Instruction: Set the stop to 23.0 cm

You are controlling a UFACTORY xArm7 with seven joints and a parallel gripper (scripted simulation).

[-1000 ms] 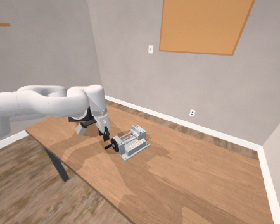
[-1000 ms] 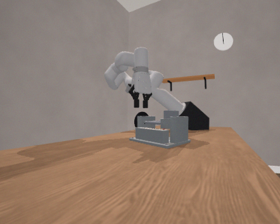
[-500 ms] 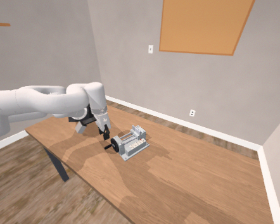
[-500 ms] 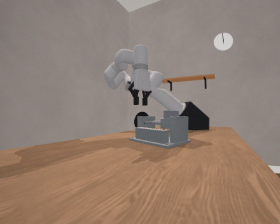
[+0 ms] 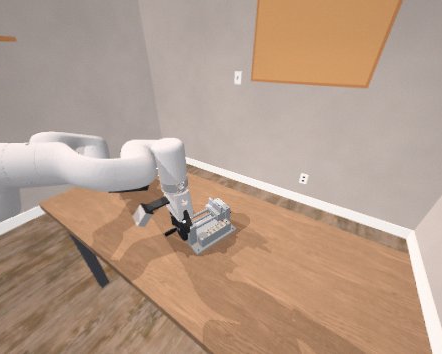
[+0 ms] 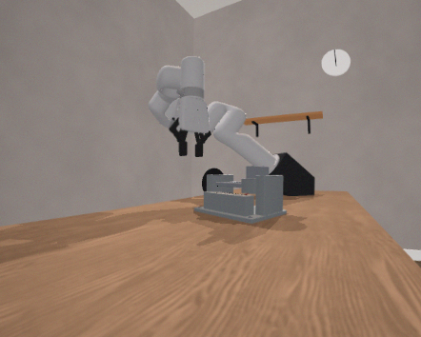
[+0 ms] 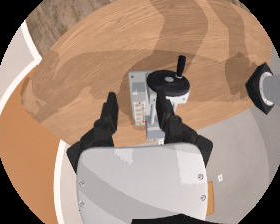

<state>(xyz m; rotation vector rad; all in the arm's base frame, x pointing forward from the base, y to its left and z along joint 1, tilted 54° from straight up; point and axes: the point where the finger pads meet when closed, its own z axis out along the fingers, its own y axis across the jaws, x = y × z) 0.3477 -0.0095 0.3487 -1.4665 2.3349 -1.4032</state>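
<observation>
My hand is 110 mm above the handwheel, 60 mm to the right of it and 60 mm past it. The rest, counted from my hand: sliding stop block: 180 mm to the left, 80 mm below, 70 mm ahead.
</observation>
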